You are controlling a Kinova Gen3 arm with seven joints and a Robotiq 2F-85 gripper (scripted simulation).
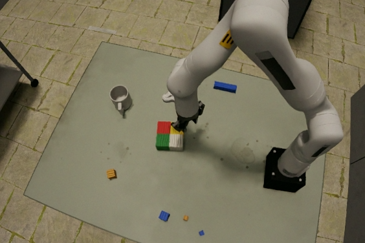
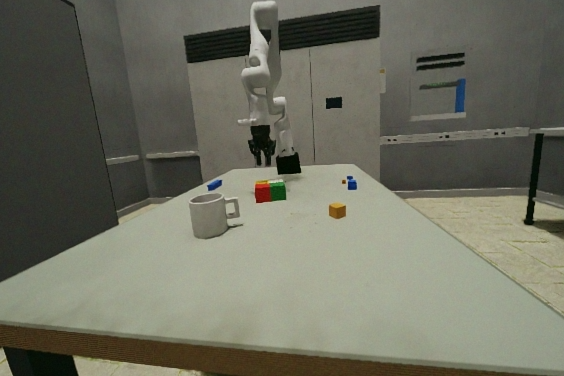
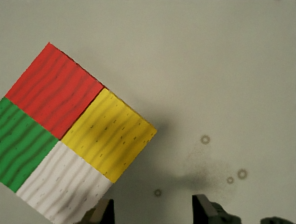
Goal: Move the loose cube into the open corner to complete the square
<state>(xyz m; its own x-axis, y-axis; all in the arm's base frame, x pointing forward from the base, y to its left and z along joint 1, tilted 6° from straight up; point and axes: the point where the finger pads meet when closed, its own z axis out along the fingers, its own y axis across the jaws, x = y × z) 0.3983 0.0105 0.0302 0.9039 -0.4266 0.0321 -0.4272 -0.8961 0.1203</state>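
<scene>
Right now the yellow cube is 100 mm below my hand, 50 mm ahead of it and 10 mm to the left of it. Also, from my hand: green cube: 100 mm below, 80 mm to the left, 80 mm ahead; white cube: 100 mm below, 60 mm to the left, 30 mm ahead; red cube: 100 mm below, 100 mm ahead, 30 mm to the left.
</scene>
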